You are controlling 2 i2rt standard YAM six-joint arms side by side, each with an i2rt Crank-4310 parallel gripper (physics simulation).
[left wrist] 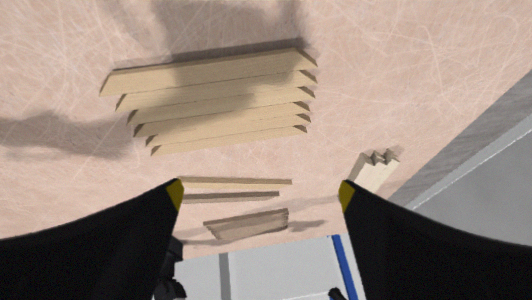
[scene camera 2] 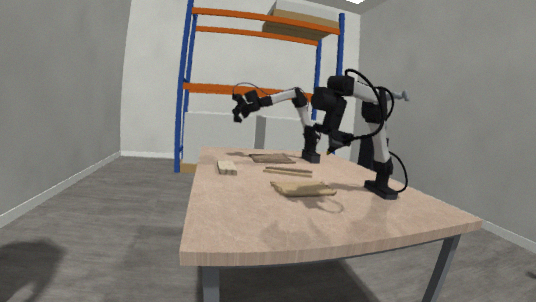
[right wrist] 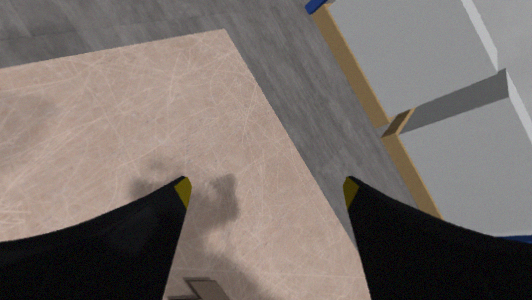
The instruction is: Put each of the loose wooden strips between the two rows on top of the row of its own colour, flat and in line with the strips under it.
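Places are measured from the left arm's base along level axes (x left, y ahead, z down), in centimetres.
Where they show: left gripper, fingertip midpoint: point(left wrist: 261, 183) point(scene camera 2: 316, 152); right gripper, fingertip midpoint: point(scene camera 2: 237, 117) point(right wrist: 266, 180); left arm's base at its link origin: point(scene camera 2: 380, 188); right arm's base at its link origin: point(scene camera 2: 310, 153).
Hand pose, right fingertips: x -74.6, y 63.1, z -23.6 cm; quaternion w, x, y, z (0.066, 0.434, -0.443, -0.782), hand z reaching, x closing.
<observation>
Each offset is from my right fingertips to the top centre of the thing. "spot": to the spot under its first point. Level surfaces: height alone.
The light row point(scene camera 2: 303, 189) point(left wrist: 215, 102) lies in front in the scene view, its strips side by side. The dark row @[spot: dx +9.7, dy -23.9, dz +24.6 cm] point(scene camera 2: 272, 158) point(left wrist: 250, 224) lies farther back; a piece of it shows at the bottom of the right wrist view point(right wrist: 209, 289). Between the rows lie two loose strips, apart and roughly parallel: a light strip @[dx +43.6, dy -25.6, dz +24.6 cm] point(scene camera 2: 287, 173) point(left wrist: 235, 183) nearer the light row and a dark strip @[dx +36.0, dy -28.3, dz +24.6 cm] point(scene camera 2: 290, 169) point(left wrist: 230, 197) nearer the dark row. My left gripper point(scene camera 2: 330, 151) point(left wrist: 261, 183) is open and empty above the table. My right gripper point(scene camera 2: 236, 108) point(right wrist: 266, 180) is open and empty, high over the far end.
A pale ridged block @[dx +37.3, dy +6.4, dz +23.3 cm] point(scene camera 2: 226, 167) point(left wrist: 374, 174) lies near the table's left edge in the scene view. The table @[dz +25.9 cm] point(scene camera 2: 240, 225) ends beneath my right gripper's view, with floor beyond. An orange and blue shelf rack point(scene camera 2: 215, 89) stands behind the table.
</observation>
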